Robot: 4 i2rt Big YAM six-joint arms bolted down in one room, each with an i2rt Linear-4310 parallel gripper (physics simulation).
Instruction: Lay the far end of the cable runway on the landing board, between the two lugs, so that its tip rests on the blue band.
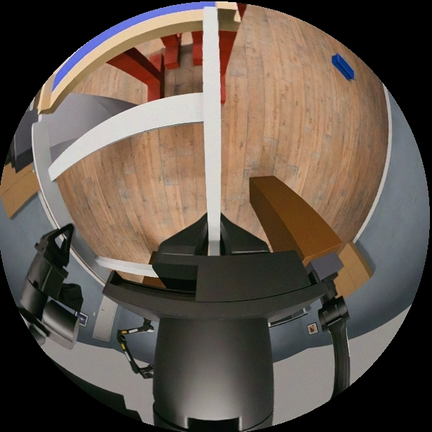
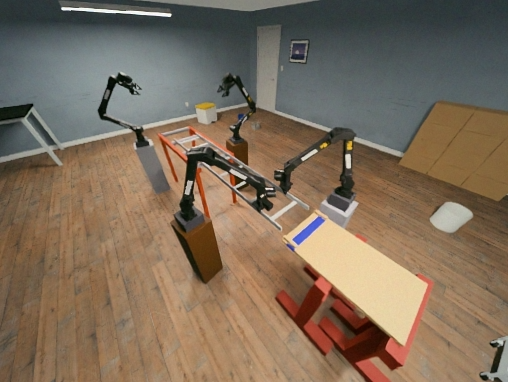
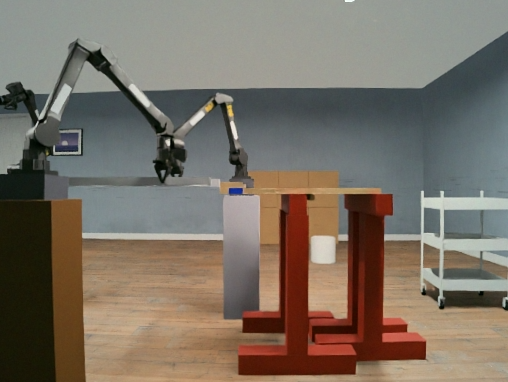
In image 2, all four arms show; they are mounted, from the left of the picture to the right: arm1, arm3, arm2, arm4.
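The pale grey cable runway spans from the orange stand; its far tips are short of the tan landing board and slightly above its level. The blue band runs across the board's near end, between two tan lugs. Arm3's gripper is shut on the near rail. Arm4's gripper is at the opposite rail and appears shut on it, though its fingers are small. Arm1's gripper and arm2's gripper are open, raised behind.
The orange stand holds the runway's rear part. Red trestles carry the board. Brown pedestals and a pale pedestal flank the runway. A white bin and a white trolley stand farther away.
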